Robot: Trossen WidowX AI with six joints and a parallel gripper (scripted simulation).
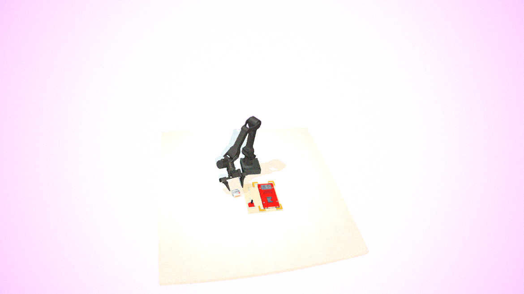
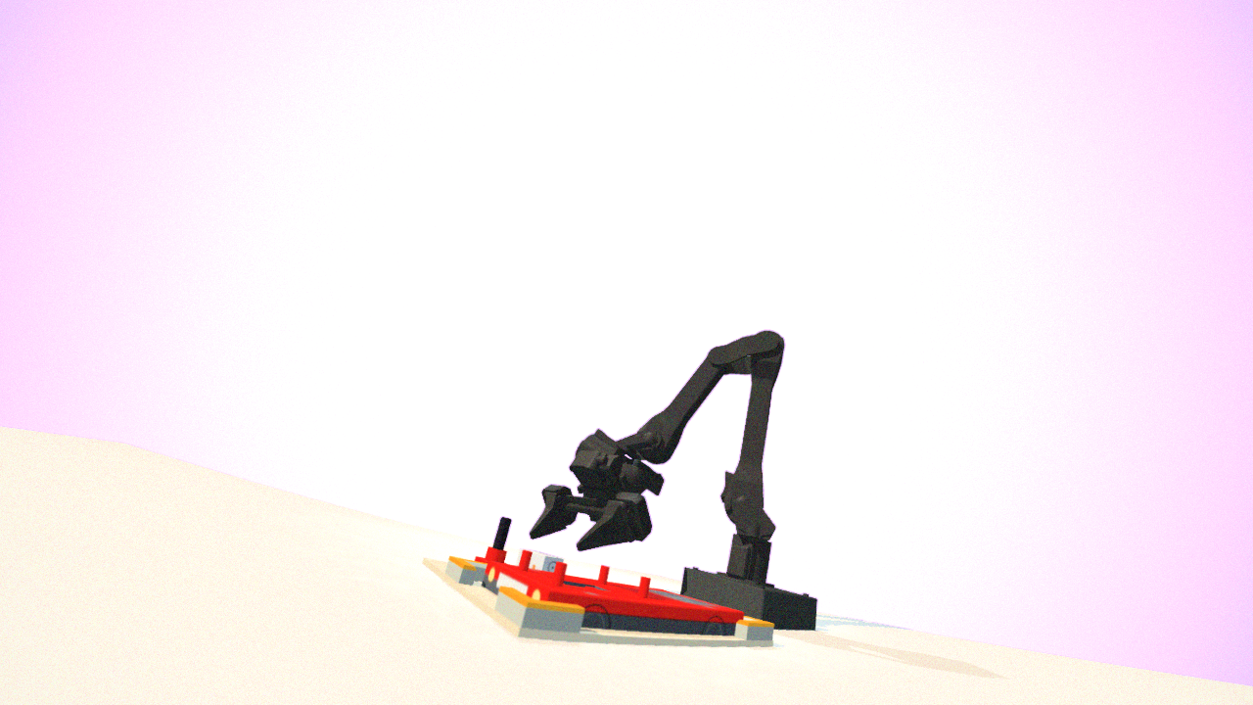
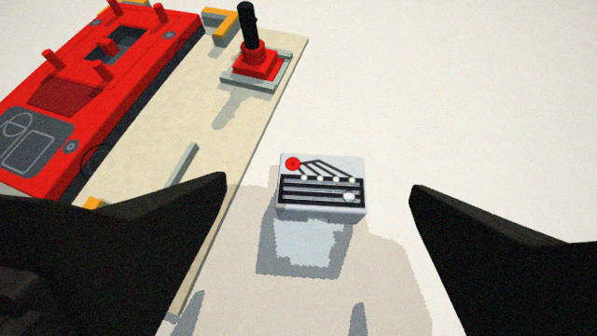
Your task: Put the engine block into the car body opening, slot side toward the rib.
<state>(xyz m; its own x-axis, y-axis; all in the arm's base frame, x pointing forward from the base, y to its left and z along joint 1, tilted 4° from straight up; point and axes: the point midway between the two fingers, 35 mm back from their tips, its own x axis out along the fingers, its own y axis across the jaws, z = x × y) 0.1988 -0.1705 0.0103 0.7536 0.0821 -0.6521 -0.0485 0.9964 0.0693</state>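
My gripper tip is 10 mm short of the engine block and 30 mm above it. Round my gripper tip: black peg: 120 mm ahead, 60 mm to the left, 10 mm below; then beige base plate: 90 mm ahead, 170 mm to the left, 30 mm below.
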